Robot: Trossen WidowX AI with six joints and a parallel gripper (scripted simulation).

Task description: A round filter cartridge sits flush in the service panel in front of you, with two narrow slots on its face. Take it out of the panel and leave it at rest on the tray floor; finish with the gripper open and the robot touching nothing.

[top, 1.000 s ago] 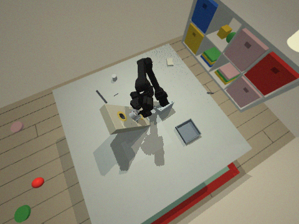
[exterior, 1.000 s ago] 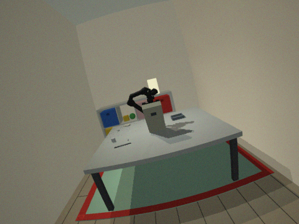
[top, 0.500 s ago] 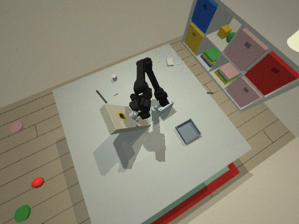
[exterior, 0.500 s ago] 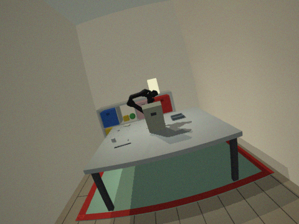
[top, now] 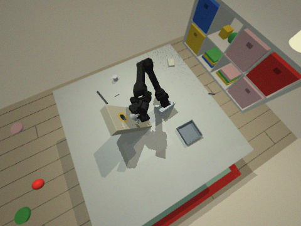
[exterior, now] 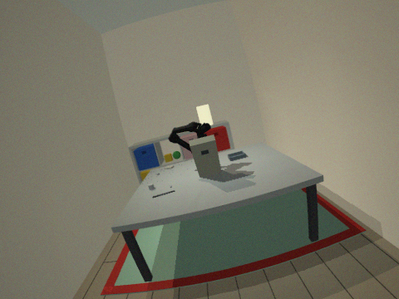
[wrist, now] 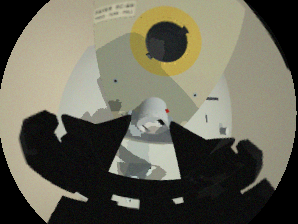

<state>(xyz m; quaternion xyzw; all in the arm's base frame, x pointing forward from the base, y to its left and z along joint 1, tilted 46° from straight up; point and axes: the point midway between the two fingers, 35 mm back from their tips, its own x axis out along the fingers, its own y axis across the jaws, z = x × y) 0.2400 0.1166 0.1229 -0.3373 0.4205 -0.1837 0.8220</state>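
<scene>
Now: gripper tip 5 cm short of the beige service panel and 2 cm above it. Round my gripper tip: small white cylinder: 1 cm behind, 49 cm to the right, 16 cm below; then grey tray: 33 cm behind, 29 cm to the left, 17 cm below; then round grey filter cartridge: right at my gripper tip.
</scene>
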